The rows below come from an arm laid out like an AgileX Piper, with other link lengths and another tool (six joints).
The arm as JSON. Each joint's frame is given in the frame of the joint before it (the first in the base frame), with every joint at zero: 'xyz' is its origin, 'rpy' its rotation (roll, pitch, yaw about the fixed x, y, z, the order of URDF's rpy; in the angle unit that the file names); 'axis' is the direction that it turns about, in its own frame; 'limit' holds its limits. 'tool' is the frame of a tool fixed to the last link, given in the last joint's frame.
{
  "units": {
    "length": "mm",
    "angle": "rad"
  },
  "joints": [
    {
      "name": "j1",
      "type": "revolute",
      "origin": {
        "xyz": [
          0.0,
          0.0,
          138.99
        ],
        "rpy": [
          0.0,
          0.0,
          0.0
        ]
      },
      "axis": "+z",
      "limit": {
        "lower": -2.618,
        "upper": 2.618
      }
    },
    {
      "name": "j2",
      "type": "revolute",
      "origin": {
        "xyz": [
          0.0,
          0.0,
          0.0
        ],
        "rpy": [
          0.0,
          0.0,
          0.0
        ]
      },
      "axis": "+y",
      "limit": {
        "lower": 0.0,
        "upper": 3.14
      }
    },
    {
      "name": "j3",
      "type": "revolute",
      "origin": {
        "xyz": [
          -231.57,
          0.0,
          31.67
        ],
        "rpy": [
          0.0,
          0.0,
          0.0
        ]
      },
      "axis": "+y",
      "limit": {
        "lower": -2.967,
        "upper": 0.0
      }
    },
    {
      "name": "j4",
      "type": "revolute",
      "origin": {
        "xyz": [
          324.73,
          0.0,
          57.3
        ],
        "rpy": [
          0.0,
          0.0,
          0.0
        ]
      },
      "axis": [
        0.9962,
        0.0,
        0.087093
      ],
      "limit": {
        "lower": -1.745,
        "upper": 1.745
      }
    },
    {
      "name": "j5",
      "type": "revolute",
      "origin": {
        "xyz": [
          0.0,
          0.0,
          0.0
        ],
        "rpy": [
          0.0,
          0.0,
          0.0
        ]
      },
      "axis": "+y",
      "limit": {
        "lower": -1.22,
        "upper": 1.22
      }
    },
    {
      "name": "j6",
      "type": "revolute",
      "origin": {
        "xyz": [
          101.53,
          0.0,
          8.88
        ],
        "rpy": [
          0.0,
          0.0,
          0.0
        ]
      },
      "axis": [
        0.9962,
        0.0,
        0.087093
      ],
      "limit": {
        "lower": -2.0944,
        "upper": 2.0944
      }
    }
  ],
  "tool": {
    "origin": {
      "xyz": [
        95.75,
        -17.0,
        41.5
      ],
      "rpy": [
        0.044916,
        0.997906,
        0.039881
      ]
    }
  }
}
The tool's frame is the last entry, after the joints.
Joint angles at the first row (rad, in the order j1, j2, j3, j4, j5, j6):
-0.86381, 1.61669, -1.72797, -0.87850, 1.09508, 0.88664
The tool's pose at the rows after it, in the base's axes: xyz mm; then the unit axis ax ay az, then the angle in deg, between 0 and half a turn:
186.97, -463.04, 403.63, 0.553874, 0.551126, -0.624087, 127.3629
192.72, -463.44, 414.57, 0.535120, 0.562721, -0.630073, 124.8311
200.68, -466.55, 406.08, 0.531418, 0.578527, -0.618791, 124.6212
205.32, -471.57, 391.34, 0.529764, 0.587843, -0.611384, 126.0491
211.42, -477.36, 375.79, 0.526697, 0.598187, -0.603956, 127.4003
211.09, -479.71, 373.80, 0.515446, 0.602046, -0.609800, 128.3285
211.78, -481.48, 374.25, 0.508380, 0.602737, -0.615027, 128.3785
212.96, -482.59, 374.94, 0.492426, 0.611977, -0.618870, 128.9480
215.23, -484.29, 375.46, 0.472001, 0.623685, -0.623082, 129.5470
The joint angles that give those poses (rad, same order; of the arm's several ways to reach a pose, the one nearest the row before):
-0.86381, 1.61670, -1.72799, -0.89913, 1.08310, 0.88028
-0.86455, 1.60065, -1.72331, -0.90073, 1.03509, 0.84844
-0.86454, 1.61382, -1.72339, -0.87321, 1.01896, 0.82421
-0.86454, 1.64121, -1.72334, -0.86658, 1.02283, 0.82030
-0.86379, 1.67476, -1.72799, -0.86043, 1.02393, 0.81519
-0.86444, 1.68374, -1.72794, -0.87850, 1.02631, 0.80555
-0.86445, 1.68851, -1.72795, -0.89362, 1.02008, 0.80554
-0.86445, 1.69070, -1.72796, -0.90262, 1.01736, 0.77702
-0.86444, 1.69443, -1.72795, -0.91335, 1.01058, 0.74161

